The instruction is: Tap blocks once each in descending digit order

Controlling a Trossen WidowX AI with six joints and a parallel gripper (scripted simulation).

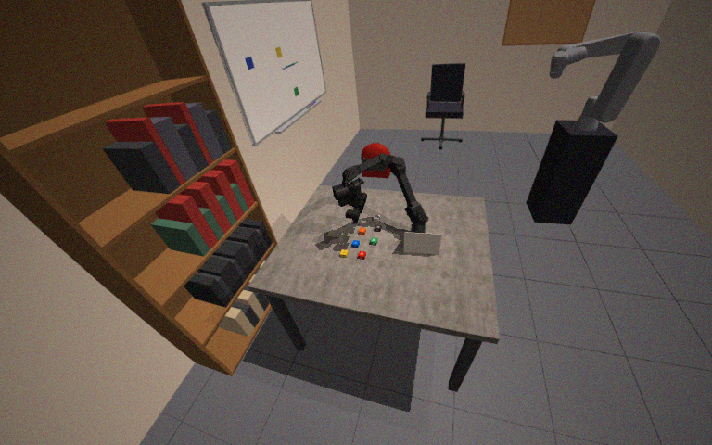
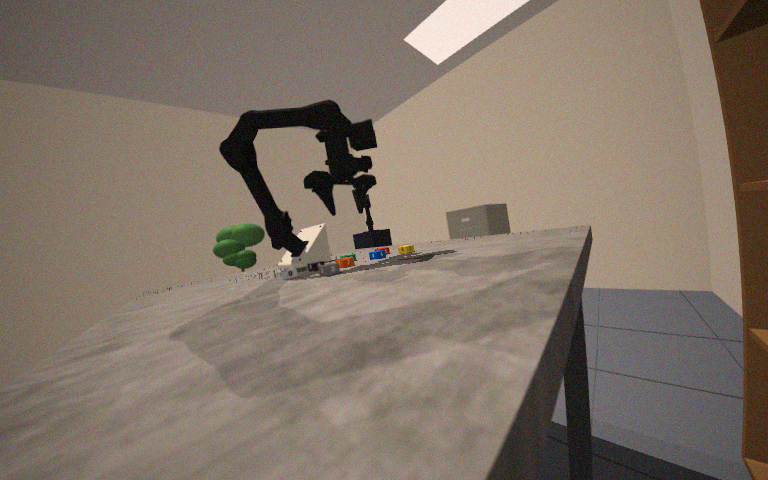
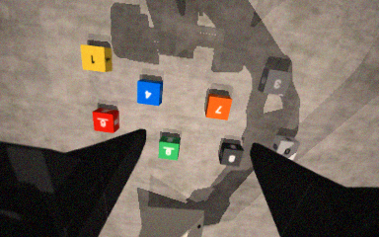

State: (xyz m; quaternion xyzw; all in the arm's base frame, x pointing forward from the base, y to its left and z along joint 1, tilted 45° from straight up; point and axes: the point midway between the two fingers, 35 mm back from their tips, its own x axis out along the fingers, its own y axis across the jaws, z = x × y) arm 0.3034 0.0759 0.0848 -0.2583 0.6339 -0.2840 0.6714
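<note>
The green block is 8 cm behind my gripper tip, 4 cm to the left of it and 12 cm below it. Also, from my gripper tip: black block: 9 cm behind, 6 cm to the right, 12 cm below; orange block: 3 cm to the right, 12 cm below; blue block: 1 cm ahead, 7 cm to the left, 12 cm below.
</note>
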